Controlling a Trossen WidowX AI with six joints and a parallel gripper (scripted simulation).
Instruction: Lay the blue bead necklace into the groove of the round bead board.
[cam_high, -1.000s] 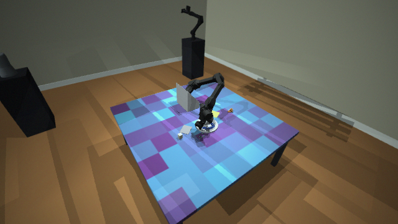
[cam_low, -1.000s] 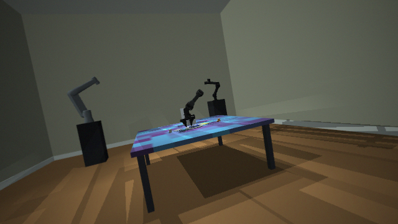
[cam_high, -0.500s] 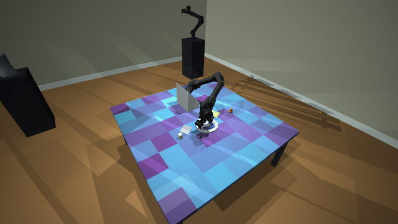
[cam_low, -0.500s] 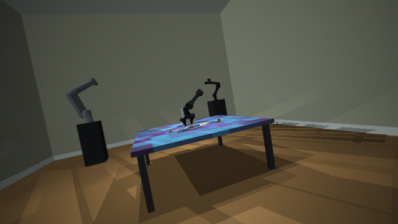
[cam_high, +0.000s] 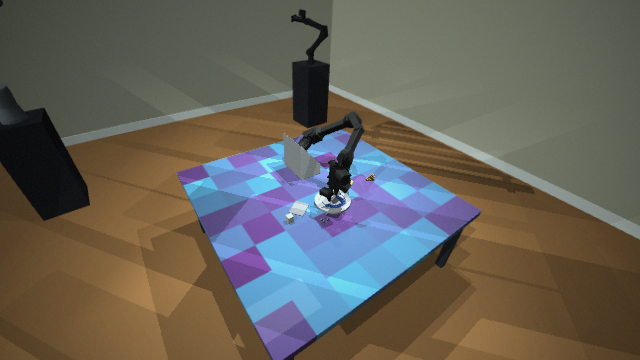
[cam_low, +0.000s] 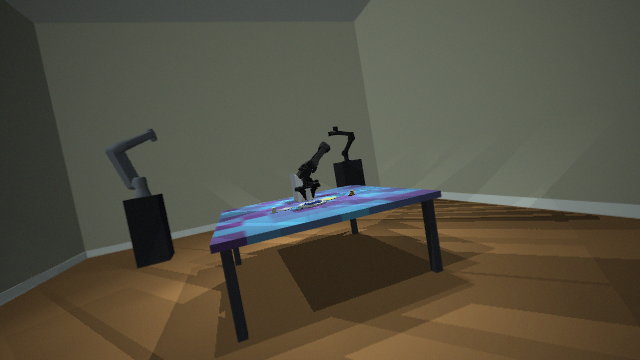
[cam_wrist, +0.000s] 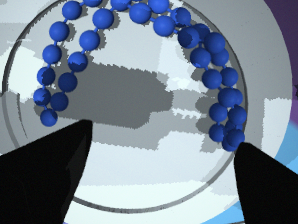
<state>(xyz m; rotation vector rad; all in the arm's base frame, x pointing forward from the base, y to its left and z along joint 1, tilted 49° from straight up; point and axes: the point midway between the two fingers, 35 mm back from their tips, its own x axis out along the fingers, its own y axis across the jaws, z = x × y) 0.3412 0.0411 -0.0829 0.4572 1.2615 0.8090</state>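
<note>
The round white bead board is 30 mm below my gripper tip, 20 mm to the left of it and 20 mm behind it. From my gripper tip the other things lie so: cream cube 250 mm to the right, 30 mm below, 30 mm behind; yellow patch 180 mm to the left, 120 mm behind, 40 mm below; flat grey square 160 mm to the right, 80 mm behind, 40 mm below.
</note>
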